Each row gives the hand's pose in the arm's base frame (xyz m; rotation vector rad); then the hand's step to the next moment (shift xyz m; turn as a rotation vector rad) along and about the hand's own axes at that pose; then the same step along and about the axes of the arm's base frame.
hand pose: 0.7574 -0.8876 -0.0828 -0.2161 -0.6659 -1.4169
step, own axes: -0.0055 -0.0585 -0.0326 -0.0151 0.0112 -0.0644
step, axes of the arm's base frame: -0.0462 -0.0222 -0.0435 0.0297 -0.0188 -0.0571
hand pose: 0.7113 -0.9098 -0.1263 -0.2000 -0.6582 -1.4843
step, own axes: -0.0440 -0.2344 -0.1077 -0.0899 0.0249 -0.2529
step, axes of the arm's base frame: -0.1918 -0.0426 -0.1728 0.0999 -0.0498 -0.2453
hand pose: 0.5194 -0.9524 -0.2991 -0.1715 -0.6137 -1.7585
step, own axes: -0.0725 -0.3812 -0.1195 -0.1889 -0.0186 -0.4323
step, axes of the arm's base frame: -0.3126 0.0634 -0.2513 0.1235 -0.0454 -0.4534
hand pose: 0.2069 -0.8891 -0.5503 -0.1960 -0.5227 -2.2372
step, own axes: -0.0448 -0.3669 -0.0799 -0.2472 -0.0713 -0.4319
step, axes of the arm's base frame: -0.2440 0.2109 -0.1975 0.1223 0.0257 -0.4869
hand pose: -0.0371 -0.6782 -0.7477 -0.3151 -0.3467 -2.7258
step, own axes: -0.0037 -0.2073 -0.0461 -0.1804 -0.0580 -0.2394
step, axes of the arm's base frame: -0.0852 0.1749 -0.0853 0.0998 0.0454 -0.2849
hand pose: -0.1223 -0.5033 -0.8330 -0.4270 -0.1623 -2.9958
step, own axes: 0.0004 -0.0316 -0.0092 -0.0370 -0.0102 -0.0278
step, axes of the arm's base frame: -0.0068 0.0301 -0.0115 0.0265 0.0102 -0.0380
